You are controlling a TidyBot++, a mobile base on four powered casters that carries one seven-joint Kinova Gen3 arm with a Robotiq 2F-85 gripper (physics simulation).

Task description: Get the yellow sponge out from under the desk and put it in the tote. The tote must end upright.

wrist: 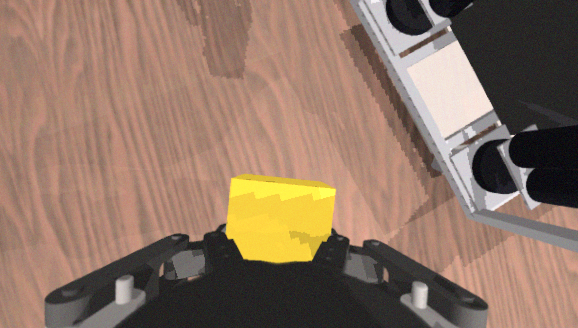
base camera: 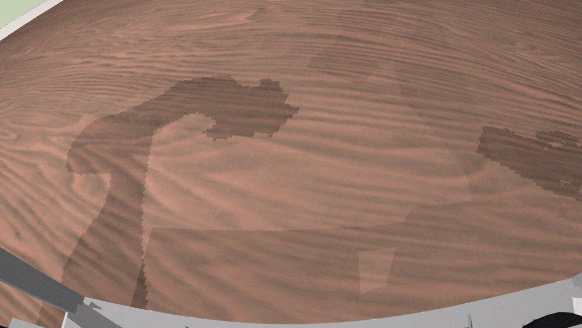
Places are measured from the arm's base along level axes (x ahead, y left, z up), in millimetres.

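Pixels of known places: gripper, fingertip midpoint: (wrist: 277,231).
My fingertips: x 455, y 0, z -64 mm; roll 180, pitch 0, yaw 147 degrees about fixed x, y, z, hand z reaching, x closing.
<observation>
Behind a point stands the place of what it marks.
The yellow sponge (wrist: 280,215) {z -26, x 442, y -18 mm} is at the lower middle of the wrist view, between the two fingers. My gripper (wrist: 277,231) {z -64, x 455, y 0 mm} is shut on it and holds it above the wooden floor. The sponge and the gripper do not show in the base camera view, where a shadow of the arm lies on the floor. The tote and the desk do not show in either view.
The wooden floor (base camera: 300,175) {z -396, x 379, y 32 mm} (wrist: 125,125) {z -396, x 697, y -297 mm} spreads through both views. My mobile base (wrist: 450,90) {z -307, x 55, y 2 mm} (base camera: 280,320) {z -287, x 150, y 37 mm} shows at the right of the wrist view and along the bottom of the base camera view. A pale wall edge (base camera: 25,20) {z -369, x 2319, y 2585 mm} is at the upper left. Another dark shadow lies at the right.
</observation>
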